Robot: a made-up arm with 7 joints.
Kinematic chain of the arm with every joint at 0, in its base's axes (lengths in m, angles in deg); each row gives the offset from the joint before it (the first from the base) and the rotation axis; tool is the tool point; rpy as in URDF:
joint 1: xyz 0 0 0 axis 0.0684 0.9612 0.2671
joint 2: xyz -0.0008 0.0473 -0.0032 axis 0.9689 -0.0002 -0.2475
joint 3: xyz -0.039 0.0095 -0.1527 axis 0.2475 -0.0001 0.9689
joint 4: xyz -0.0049 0 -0.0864 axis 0.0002 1 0
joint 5: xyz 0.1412 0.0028 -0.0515 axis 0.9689 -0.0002 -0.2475
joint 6: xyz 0.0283 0 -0.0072 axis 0.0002 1 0
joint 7: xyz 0.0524 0 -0.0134 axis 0.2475 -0.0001 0.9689
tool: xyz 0 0 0 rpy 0 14.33 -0.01
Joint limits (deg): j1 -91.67..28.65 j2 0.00..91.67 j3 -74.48..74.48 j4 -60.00..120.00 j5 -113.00..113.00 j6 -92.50..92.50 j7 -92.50..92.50
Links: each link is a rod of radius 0.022 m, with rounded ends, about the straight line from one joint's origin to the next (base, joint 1, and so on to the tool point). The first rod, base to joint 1, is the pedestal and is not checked.
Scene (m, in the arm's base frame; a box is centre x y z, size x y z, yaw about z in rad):
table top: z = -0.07
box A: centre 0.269 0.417 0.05 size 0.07 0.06 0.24 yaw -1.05
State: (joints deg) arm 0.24 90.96 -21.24 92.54 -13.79 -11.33 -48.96
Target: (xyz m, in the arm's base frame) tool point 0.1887 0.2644 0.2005
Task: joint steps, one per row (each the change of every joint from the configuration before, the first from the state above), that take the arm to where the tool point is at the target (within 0.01 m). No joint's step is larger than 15 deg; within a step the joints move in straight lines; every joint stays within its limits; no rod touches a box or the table.
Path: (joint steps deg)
1: -6.08 0.18 10.56 -6.00 1.85 -14.86 2.18
2: -6.07 0.18 10.56 -6.01 1.84 -14.86 2.19
3: -6.08 0.17 10.56 -6.00 1.85 -14.87 2.18
4: -6.08 0.18 10.56 -6.00 1.85 -14.86 2.19
5: -2.40 0.00 1.42 -12.16 -2.07 5.38 -1.75
6: -2.40 0.00 1.42 -12.15 -2.06 5.39 -1.75
7: -2.41 0.00 1.42 -12.16 -2.07 5.38 -1.75
8: -2.40 0.00 1.42 -12.16 -2.06 5.38 -1.74
9: -2.40 0.00 1.42 -12.15 -2.07 5.38 -1.75

